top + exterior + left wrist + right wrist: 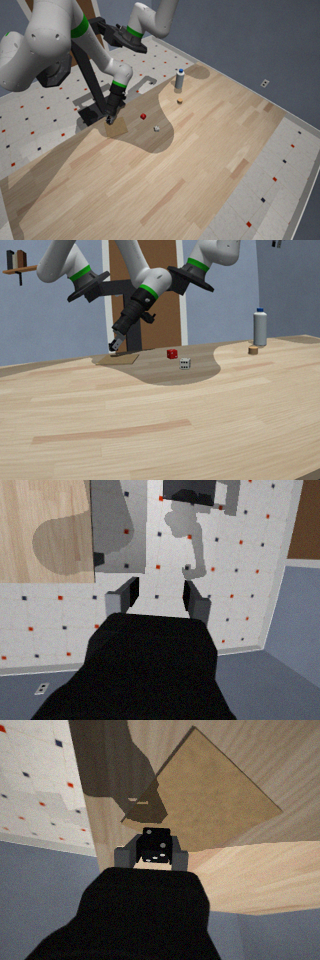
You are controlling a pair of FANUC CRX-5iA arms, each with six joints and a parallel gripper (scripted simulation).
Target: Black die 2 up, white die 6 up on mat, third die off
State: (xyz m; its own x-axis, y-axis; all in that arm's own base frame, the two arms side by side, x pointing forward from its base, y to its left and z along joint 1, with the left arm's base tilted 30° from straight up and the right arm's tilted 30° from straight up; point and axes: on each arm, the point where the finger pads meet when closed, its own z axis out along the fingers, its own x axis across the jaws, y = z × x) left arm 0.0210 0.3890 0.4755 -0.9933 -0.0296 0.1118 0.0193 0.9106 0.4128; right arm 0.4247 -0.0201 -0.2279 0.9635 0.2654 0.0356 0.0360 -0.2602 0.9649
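Right now the tan mat is 5 cm below my right hand, 4 cm ahead of it and 1 cm to the left of it. Round my right hand: white die (24 cm to the left, 22 cm ahead, 4 cm below); then black die (1 cm to the right, 1 cm below); then red die (22 cm to the left, 8 cm ahead, 4 cm below).
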